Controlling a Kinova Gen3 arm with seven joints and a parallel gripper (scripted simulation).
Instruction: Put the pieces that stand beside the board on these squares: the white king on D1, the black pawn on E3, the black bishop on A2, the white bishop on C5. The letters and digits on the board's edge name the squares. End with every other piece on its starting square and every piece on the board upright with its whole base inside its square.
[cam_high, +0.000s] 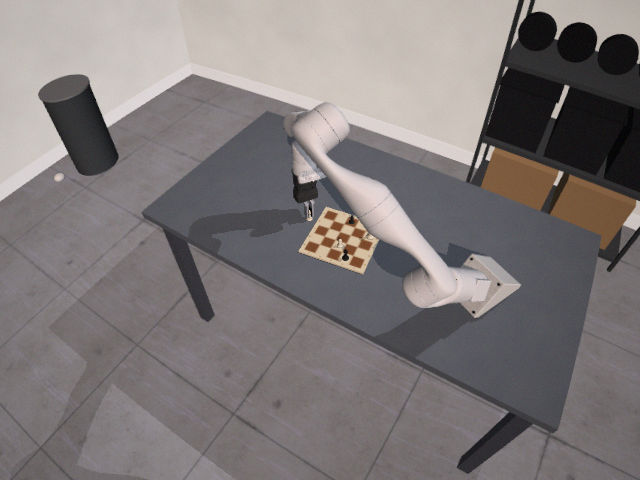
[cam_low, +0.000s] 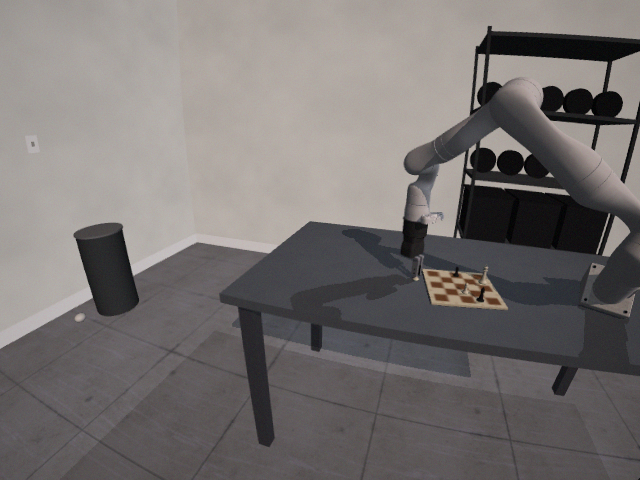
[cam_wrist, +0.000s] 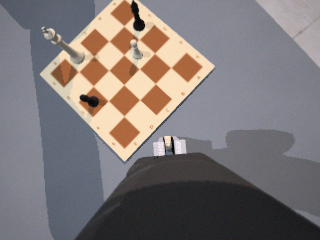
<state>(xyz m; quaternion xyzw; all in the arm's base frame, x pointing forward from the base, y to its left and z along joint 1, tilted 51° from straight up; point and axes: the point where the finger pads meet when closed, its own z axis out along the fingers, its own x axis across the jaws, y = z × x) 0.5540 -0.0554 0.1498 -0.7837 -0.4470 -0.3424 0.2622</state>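
The chessboard lies 140 mm behind my hand, 30 mm below it and 10 mm to the right of it. From my hand the other things lie so: white bishop 10 mm below; then black pawn 120 mm behind, 80 mm to the right, 10 mm below; then black bishop 210 mm behind, 50 mm to the left, 10 mm below.
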